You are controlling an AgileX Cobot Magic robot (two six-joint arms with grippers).
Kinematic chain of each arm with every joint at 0, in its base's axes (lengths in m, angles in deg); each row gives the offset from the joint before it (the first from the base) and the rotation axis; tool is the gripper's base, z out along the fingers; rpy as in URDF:
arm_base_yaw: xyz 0 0 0.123 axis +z
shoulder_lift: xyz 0 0 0 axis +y
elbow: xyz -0.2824 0 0.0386 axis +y
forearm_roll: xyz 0.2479 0 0.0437 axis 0.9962 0 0.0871
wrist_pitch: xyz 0 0 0 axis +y
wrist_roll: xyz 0.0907 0 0.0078 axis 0.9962 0 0.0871
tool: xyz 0 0 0 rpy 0 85 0
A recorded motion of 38 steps. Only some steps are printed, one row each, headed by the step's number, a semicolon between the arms.
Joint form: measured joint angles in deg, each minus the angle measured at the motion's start. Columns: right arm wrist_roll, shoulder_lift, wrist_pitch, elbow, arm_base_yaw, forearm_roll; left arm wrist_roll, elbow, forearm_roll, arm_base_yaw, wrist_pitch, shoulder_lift.
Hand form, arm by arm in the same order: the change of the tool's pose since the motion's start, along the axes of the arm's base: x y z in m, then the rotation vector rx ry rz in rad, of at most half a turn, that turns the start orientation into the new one. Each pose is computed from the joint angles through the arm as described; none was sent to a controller.
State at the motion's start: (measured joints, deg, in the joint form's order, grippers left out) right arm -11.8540 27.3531 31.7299 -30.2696 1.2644 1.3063; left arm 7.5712 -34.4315 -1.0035 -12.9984 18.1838 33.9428
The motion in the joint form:
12: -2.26 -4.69 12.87 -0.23 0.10 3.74; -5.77 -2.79 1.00 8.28 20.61 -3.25
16: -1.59 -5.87 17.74 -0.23 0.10 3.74; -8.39 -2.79 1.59 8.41 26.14 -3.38
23: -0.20 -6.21 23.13 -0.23 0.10 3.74; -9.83 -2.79 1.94 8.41 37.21 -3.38
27: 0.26 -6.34 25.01 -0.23 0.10 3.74; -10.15 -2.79 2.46 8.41 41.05 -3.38
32: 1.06 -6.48 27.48 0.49 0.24 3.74; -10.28 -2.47 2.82 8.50 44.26 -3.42
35: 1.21 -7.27 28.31 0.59 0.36 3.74; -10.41 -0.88 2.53 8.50 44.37 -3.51
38: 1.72 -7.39 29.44 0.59 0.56 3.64; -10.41 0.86 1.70 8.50 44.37 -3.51
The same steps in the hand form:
12: -0.0244 0.0041 -0.0097 0.0235 0.1376 0.0440; -0.0216 0.0201 -0.0083 -0.0374 0.2636 0.1776
16: -0.0323 0.0044 -0.0147 0.0314 0.2025 0.0446; -0.0264 0.0214 -0.0156 -0.0543 0.3611 0.2043
23: -0.0385 0.0047 -0.0211 0.0490 0.2919 0.0379; -0.0372 0.0228 -0.0294 -0.0370 0.5534 0.2296
27: -0.0409 0.0048 -0.0232 0.0545 0.3228 0.0353; -0.0415 0.0240 -0.0337 -0.0217 0.6182 0.2412
32: -0.0438 0.0050 -0.0297 0.0639 0.3769 0.0317; -0.0454 0.0250 -0.0386 -0.0075 0.6770 0.2513
35: -0.0468 0.0051 -0.0305 0.0651 0.3795 0.0333; -0.0459 0.0246 -0.0469 -0.0082 0.7059 0.2513
38: -0.0484 0.0052 -0.0316 0.0692 0.3978 0.0318; -0.0464 0.0235 -0.0560 -0.0148 0.7386 0.2455

